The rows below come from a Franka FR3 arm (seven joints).
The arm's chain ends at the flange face. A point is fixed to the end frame.
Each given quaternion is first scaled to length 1.
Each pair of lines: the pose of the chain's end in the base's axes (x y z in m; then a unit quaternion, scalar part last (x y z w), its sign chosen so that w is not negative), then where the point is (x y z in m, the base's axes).
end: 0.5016, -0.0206, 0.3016, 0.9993, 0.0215, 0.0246, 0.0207
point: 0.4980 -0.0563 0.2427
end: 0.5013, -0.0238, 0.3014, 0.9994, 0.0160, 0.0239, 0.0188
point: 0.4972 -0.0592 0.2424
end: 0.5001, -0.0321, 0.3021, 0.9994, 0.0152, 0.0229, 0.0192
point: 0.4959 -0.0676 0.2431
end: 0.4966, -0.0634, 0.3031, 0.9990, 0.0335, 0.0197, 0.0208
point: 0.4933 -0.0993 0.2443
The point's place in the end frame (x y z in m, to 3 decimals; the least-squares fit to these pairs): -0.008 0.033 0.060
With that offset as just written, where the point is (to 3 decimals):
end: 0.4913, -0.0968, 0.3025, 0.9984, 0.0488, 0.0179, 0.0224
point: 0.489 -0.133 0.244
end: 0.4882, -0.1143, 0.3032, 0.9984, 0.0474, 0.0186, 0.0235
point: 0.486 -0.151 0.245
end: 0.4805, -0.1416, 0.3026, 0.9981, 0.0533, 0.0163, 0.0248
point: 0.478 -0.178 0.244
